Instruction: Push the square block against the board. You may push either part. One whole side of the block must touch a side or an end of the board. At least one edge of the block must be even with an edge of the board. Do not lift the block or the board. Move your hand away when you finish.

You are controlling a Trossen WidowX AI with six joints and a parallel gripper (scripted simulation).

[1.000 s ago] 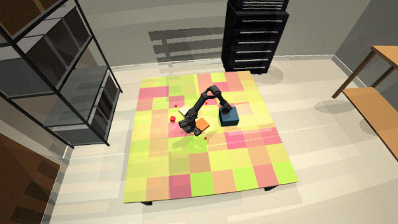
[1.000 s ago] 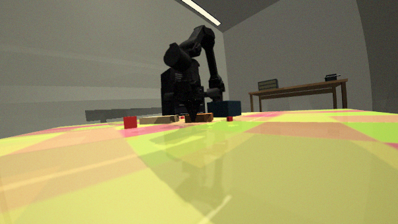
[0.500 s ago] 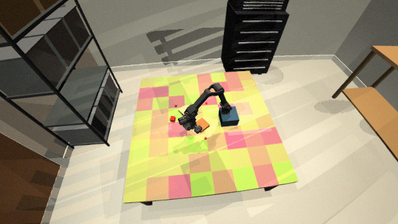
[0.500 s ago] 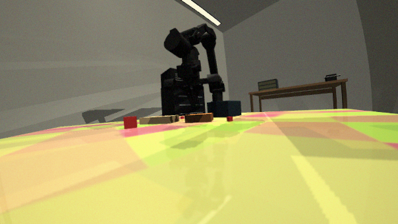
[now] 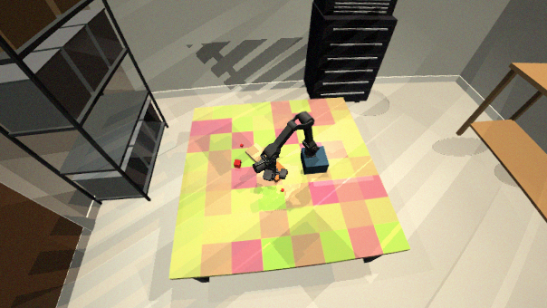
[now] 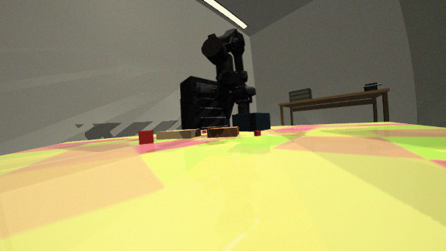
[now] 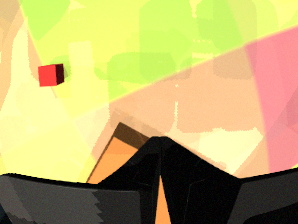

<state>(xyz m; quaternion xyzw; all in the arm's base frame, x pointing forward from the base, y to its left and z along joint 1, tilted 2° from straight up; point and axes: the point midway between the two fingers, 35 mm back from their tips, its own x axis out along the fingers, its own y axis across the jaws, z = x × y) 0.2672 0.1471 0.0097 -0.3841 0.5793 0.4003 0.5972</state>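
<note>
My gripper tip is now 7 cm to the left of the orange square block, 5 cm above it and 4 cm past it. From my gripper tip the other things lie so: tan board (22 cm to the right, 8 cm ahead, 5 cm below); then red cube (21 cm ahead, 15 cm to the right, 4 cm below).
</note>
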